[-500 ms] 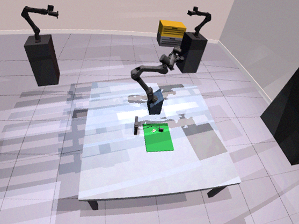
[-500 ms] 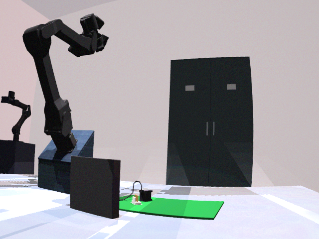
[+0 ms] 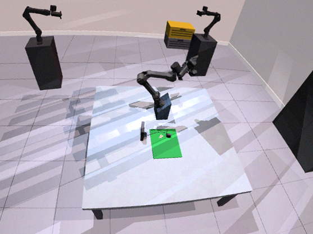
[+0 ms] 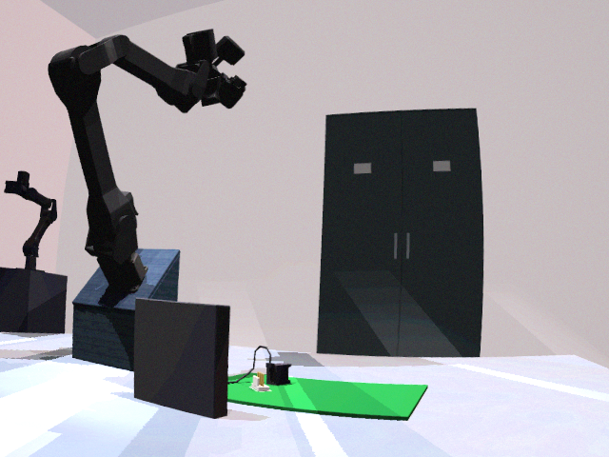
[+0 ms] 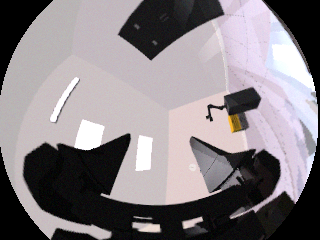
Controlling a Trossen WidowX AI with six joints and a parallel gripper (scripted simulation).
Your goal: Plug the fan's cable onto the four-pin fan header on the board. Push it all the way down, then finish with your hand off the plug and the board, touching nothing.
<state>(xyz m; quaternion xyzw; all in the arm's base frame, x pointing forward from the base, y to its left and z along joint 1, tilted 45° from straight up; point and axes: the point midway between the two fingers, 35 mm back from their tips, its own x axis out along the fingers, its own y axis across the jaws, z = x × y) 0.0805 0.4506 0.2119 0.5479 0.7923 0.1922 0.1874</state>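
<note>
Right now the black plug is 260 mm ahead of my gripper tip, 200 mm to the right of it and 620 mm below it. The rest, counted from my gripper tip: black fan block 210 mm ahead, 420 mm to the right, 580 mm below; green board 320 mm ahead, 250 mm to the right, 650 mm below.
</note>
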